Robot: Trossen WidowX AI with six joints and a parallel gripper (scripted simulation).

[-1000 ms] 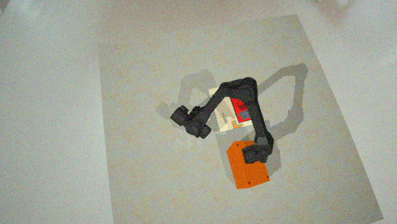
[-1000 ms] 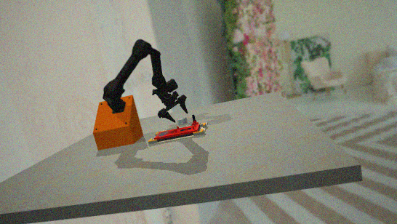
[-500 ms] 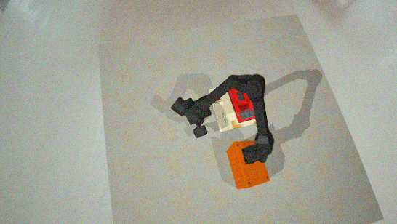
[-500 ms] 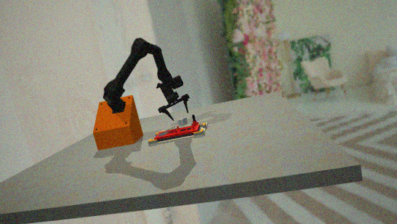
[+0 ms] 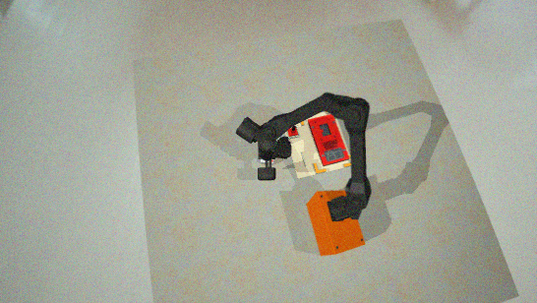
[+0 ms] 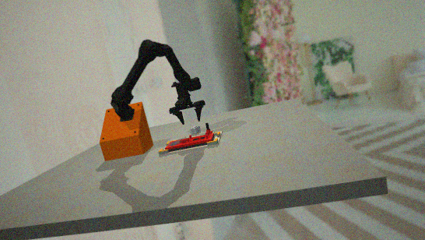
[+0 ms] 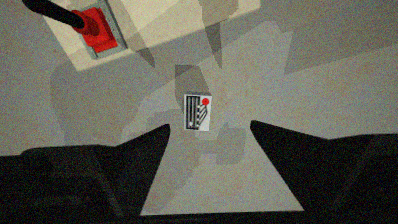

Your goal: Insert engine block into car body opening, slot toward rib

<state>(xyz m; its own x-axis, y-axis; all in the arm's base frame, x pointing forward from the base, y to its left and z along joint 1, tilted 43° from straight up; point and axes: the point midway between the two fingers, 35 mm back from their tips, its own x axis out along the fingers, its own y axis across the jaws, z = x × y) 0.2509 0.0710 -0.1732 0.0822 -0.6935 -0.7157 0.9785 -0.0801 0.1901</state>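
The engine block lies 20 mm ahead of my gripper tip, 10 mm to the right of it and 40 mm below it. Round my gripper tip: cream base plate (50 mm ahead, 230 mm to the right, 40 mm below); black peg (110 mm ahead, 130 mm to the right, 20 mm below).
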